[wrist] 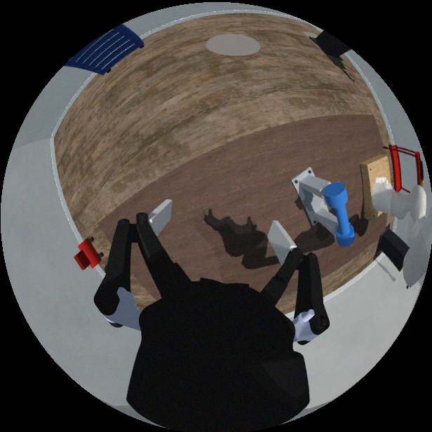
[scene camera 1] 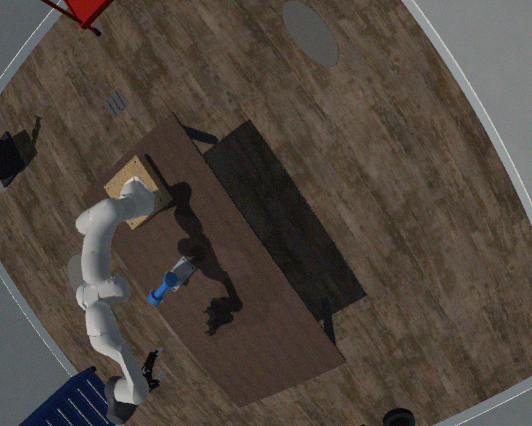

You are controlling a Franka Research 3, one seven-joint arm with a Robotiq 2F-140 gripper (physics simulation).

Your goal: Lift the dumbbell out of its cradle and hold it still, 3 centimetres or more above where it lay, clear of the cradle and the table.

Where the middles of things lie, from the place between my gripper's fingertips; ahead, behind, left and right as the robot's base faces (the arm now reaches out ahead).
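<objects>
That grey cradle [wrist: 310,189] is far behind my hand, a good way to the left of it and a good way below it. The blue dumbbell [wrist: 335,194] is 300 mm behind my hand, 170 mm to the left of it and 130 mm below it. Going by their middles, it's the dumbbell that's nearest to my hand, of the things named here.
</objects>
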